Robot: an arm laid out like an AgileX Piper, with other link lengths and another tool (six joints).
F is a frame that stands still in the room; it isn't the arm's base.
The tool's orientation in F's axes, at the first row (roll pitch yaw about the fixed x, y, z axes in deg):
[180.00, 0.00, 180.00]
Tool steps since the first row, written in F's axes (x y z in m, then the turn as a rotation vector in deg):
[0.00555, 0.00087, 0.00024, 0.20, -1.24, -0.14]
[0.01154, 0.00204, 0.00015, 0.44, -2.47, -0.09]
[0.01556, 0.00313, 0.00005, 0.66, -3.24, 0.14]
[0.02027, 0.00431, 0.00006, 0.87, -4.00, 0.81]
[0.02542, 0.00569, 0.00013, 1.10, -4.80, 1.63]
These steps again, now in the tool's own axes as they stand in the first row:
[-0.00555, 0.00087, -0.00024, -0.20, -1.24, 0.14]
[-0.01154, 0.00204, -0.00015, -0.44, -2.47, 0.09]
[-0.01556, 0.00313, -0.00005, -0.66, -3.24, -0.14]
[-0.02027, 0.00431, -0.00006, -0.87, -4.00, -0.81]
[-0.02542, 0.00569, -0.00013, -1.10, -4.80, -1.63]

